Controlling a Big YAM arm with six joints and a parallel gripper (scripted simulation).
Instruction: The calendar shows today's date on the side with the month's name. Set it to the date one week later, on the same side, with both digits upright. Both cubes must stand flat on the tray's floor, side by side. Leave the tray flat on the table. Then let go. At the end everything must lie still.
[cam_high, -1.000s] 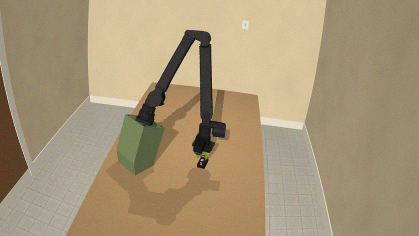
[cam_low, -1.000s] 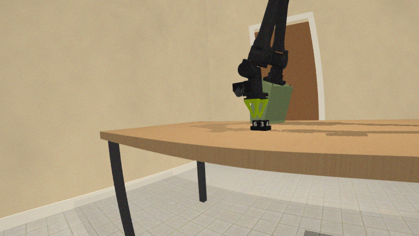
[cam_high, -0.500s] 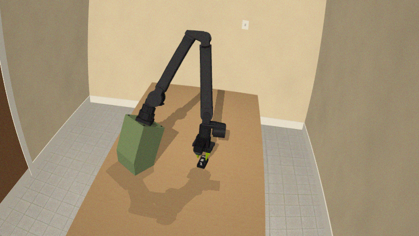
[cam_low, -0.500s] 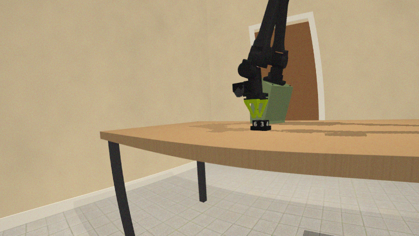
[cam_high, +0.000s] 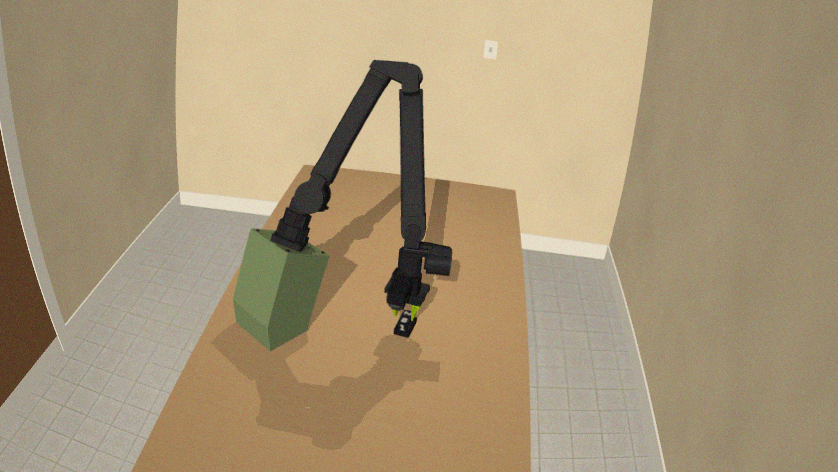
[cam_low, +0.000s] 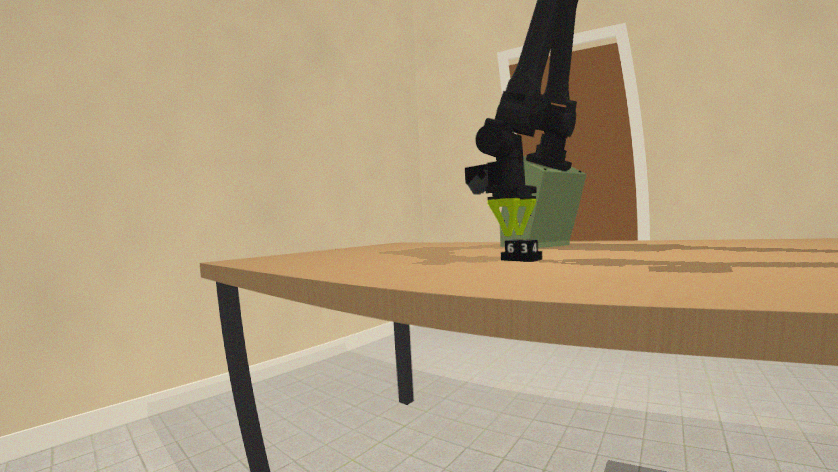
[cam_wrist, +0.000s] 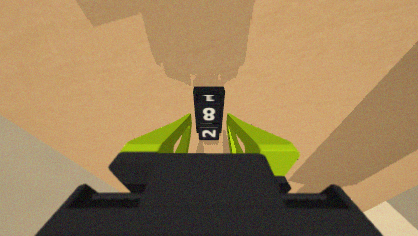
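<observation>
My hand is 2 cm to the right of the black tray and 5 cm above it.
</observation>
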